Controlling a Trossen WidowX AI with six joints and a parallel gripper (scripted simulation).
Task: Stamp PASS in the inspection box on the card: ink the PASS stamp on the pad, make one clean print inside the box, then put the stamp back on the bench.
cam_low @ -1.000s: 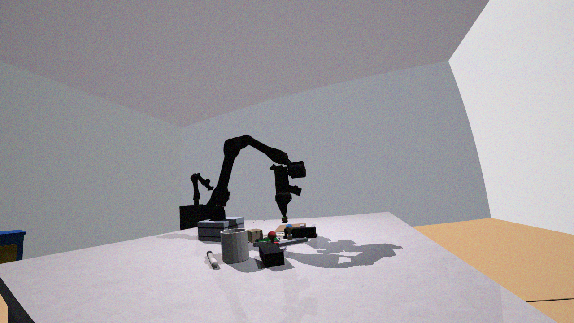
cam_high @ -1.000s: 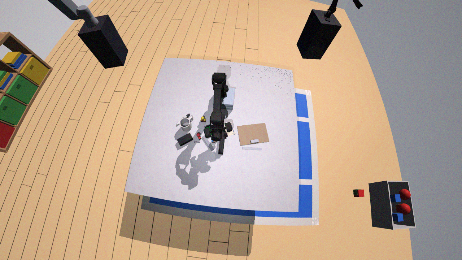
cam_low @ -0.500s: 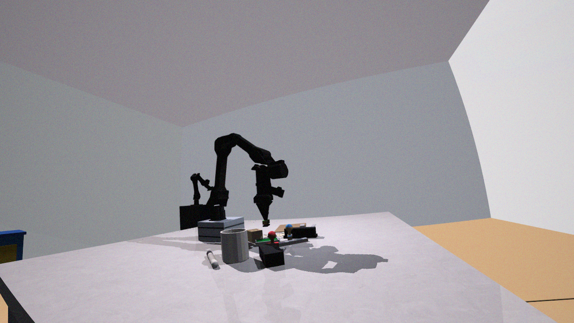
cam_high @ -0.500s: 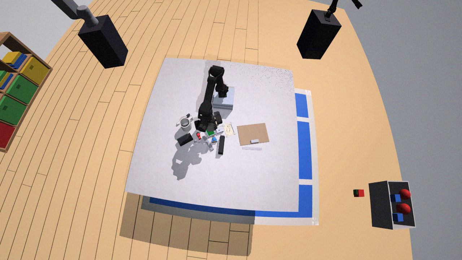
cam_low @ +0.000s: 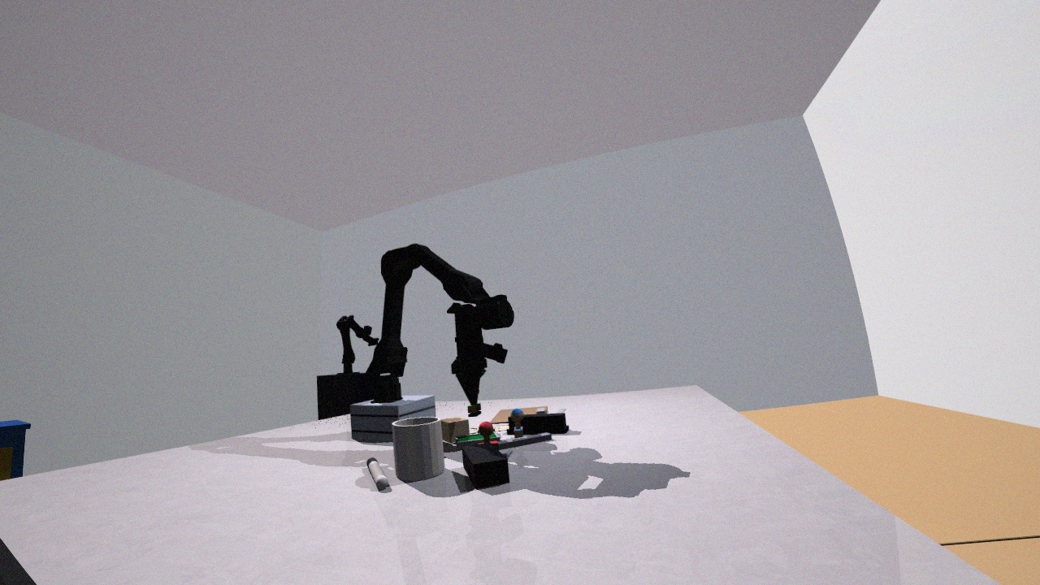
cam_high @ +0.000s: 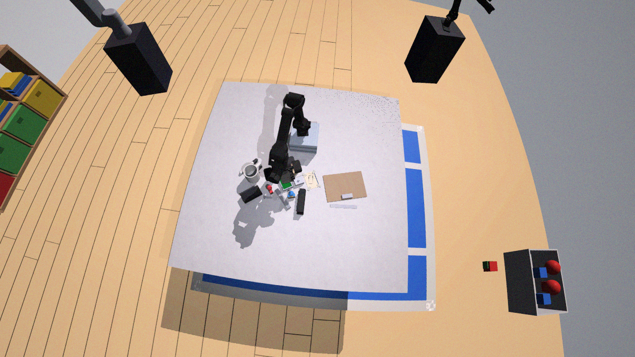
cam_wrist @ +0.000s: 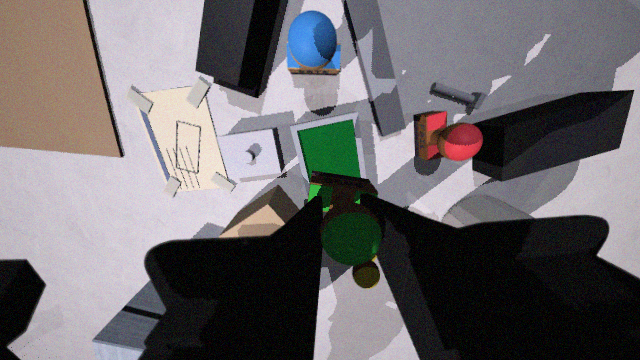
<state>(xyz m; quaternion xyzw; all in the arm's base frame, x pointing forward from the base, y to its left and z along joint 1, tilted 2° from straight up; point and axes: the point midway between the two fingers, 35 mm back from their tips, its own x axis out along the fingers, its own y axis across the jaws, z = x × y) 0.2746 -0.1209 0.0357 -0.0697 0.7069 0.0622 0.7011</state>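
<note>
My gripper tip is now 80 mm above the green ink pad. Also, from my gripper tip: cardboard box (70 mm behind, 60 mm to the left, 60 mm below); then blue-knobbed stamp (90 mm ahead, 30 mm to the left, 70 mm below); then green-knobbed stamp (right at my gripper tip).
</note>
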